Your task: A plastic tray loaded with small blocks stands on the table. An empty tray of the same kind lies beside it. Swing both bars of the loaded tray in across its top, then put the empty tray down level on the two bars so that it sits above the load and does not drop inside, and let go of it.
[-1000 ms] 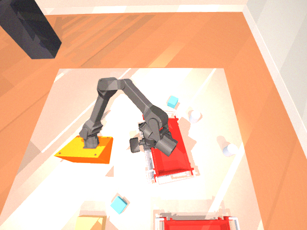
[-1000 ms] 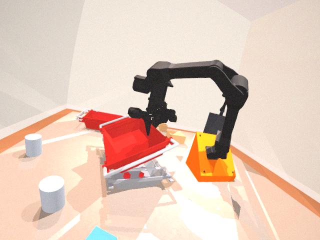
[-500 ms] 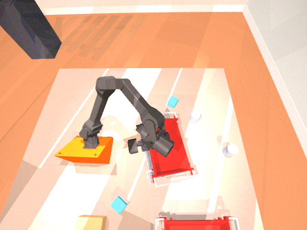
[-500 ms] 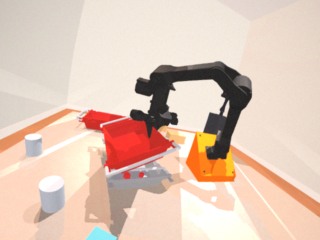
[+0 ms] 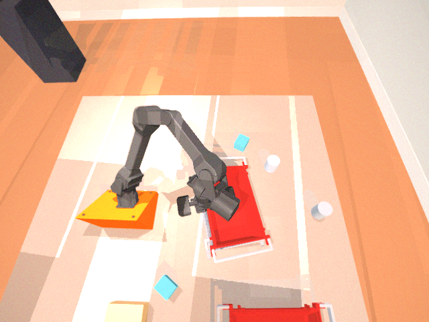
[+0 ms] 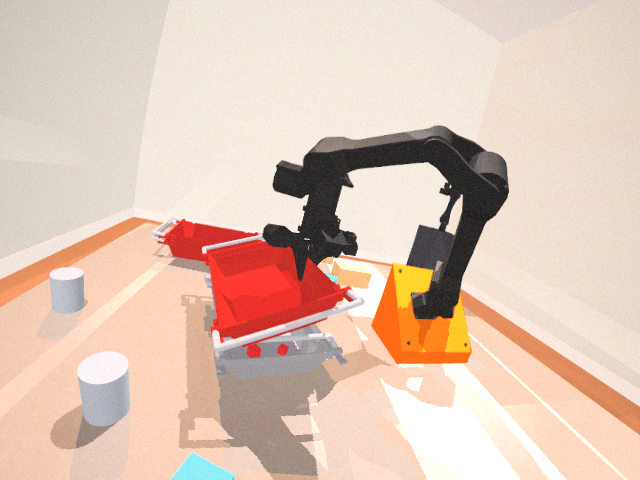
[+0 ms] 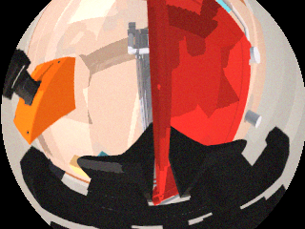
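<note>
The red tray is 8 cm ahead of my gripper tip and 2 cm to the left of it. From my gripper tip the other things lie so: cream box 34 cm to the right, 27 cm behind, 10 cm below.
</note>
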